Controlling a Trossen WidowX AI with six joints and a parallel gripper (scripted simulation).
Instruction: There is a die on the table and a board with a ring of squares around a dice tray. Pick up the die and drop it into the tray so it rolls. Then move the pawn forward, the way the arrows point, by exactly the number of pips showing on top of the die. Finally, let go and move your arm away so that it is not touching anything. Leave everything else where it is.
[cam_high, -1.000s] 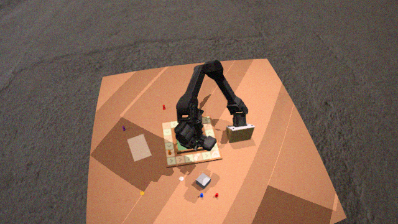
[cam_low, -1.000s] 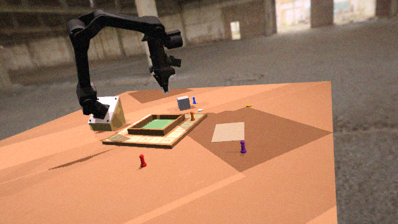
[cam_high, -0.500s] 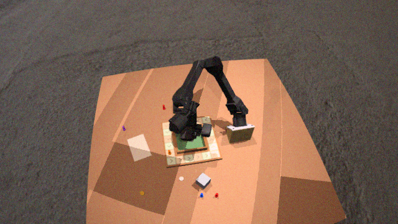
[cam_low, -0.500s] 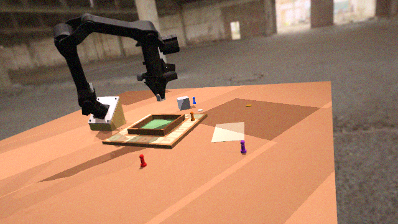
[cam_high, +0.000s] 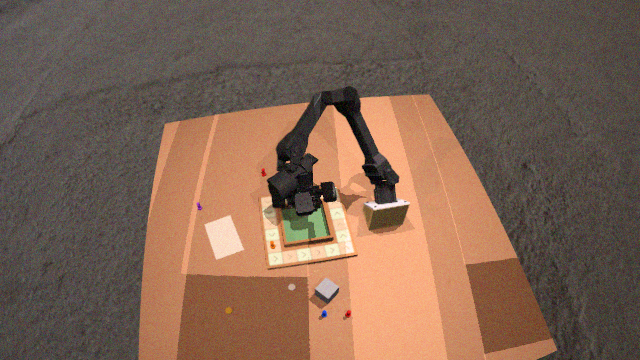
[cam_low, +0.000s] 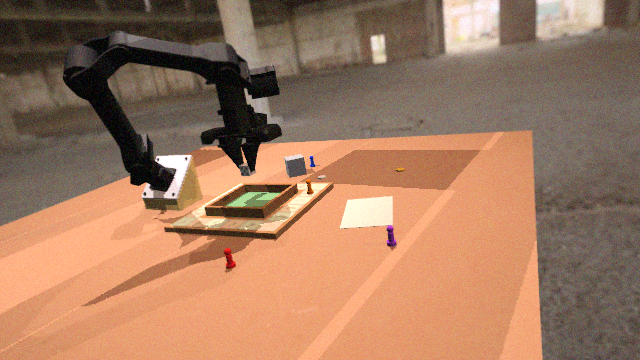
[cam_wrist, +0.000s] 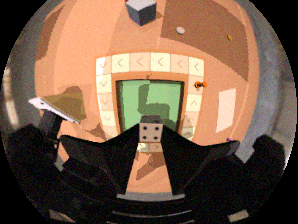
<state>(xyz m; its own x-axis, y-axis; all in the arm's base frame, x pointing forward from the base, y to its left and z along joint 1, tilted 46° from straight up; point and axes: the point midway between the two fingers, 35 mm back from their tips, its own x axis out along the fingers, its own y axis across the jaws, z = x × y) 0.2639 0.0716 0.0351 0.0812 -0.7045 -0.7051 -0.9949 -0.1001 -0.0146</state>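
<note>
The orange pawn lies 110 mm ahead of my gripper tip, 80 mm to the left of it and 60 mm below it. The rest, counted from my gripper tip: grey block: 50 mm behind, 250 mm to the left, 70 mm below; white disc: 60 mm ahead, 220 mm to the left, 90 mm below; green floor: 80 mm below.
</note>
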